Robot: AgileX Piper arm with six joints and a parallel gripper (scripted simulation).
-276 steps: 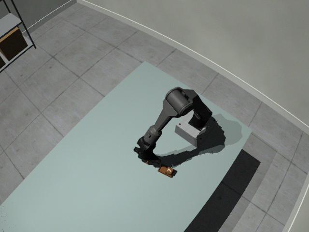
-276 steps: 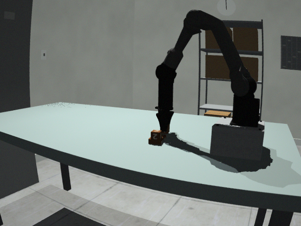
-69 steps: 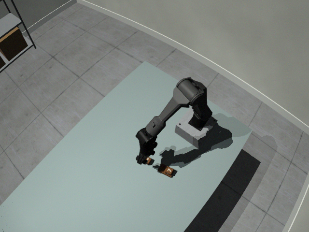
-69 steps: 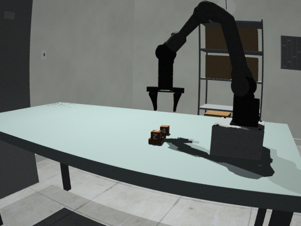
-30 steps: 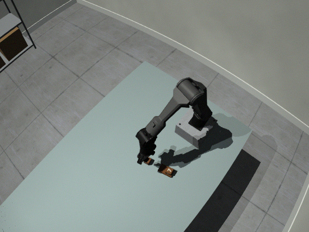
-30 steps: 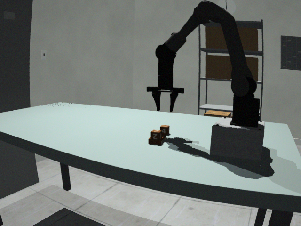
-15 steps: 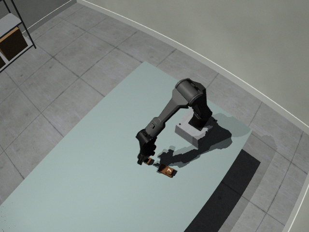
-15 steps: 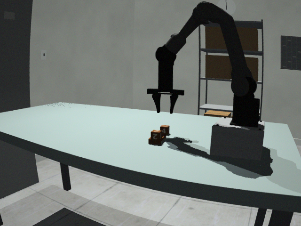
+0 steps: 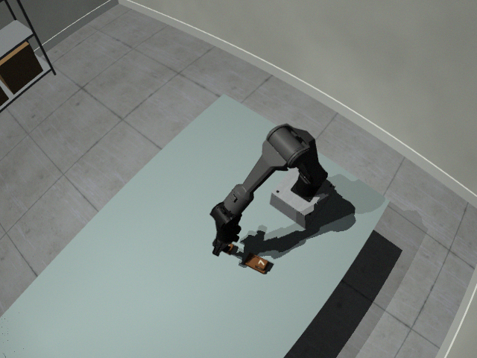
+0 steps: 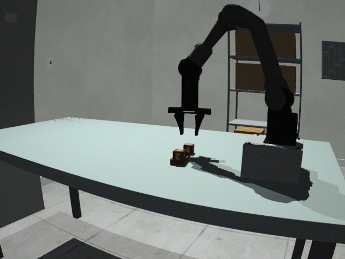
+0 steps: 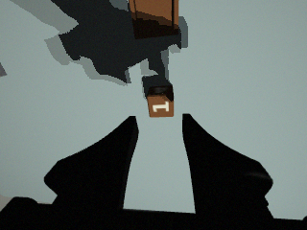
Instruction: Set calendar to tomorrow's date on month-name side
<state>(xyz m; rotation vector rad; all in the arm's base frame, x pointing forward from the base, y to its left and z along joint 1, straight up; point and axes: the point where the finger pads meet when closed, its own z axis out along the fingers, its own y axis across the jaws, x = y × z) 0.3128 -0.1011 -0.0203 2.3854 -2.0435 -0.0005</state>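
Right now my hand is 20 mm past the brown cube, 130 mm to the right of it and 40 mm above it. Also, from my hand: brown tray 20 mm behind, 110 mm to the left, 60 mm below.
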